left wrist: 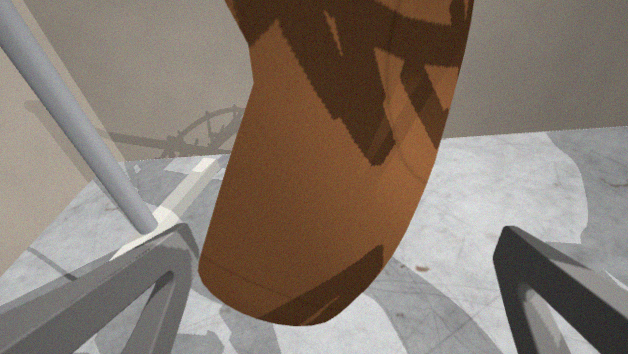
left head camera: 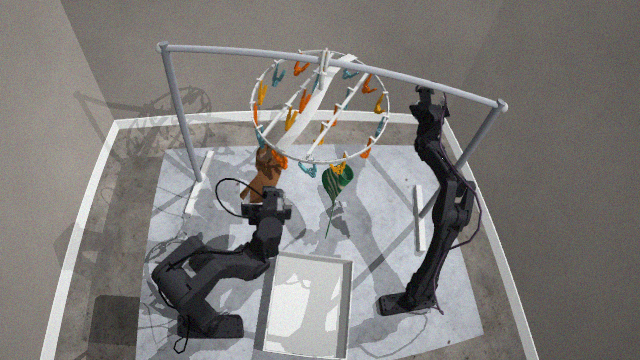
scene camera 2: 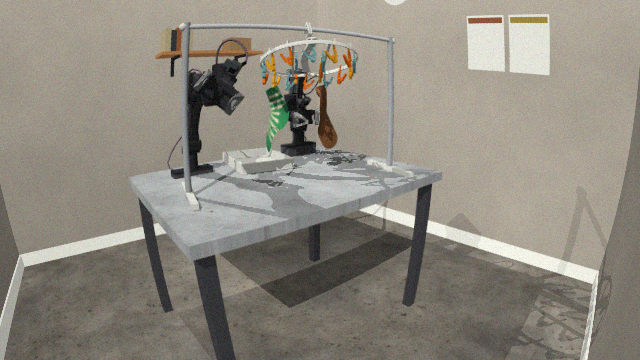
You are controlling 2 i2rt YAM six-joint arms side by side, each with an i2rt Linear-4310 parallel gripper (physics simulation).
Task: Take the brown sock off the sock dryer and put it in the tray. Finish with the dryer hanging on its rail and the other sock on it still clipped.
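Observation:
The brown sock (left head camera: 266, 172) (scene camera 2: 327, 131) (left wrist: 320, 200) hangs from the ring of the sock dryer (left head camera: 310, 107). The green striped sock (left head camera: 334, 181) (scene camera 2: 275, 116) hangs clipped at the dryer's near edge. The dryer hangs on its rail (left head camera: 225, 50) (scene camera 2: 240, 27). My left gripper (left head camera: 256, 202) (scene camera 2: 315, 117) (left wrist: 336, 239) is open, its fingers on either side of the brown sock's lower part in the left wrist view, not closed on it. My right gripper (left head camera: 425, 90) (scene camera 2: 234, 103) is open and raised, apart from both socks. The white tray (left head camera: 266, 300) (scene camera 2: 265, 164) stands on the table.
Stand posts (left head camera: 181, 110) (scene camera 2: 391, 100) (left wrist: 75, 110) rise on either side of the dryer, with white feet (left head camera: 419, 220) (scene camera 2: 192, 199) on the table. Orange, yellow and blue clips hang around the ring. A wall shelf (scene camera 2: 210, 53) is behind the right arm in scene camera 2.

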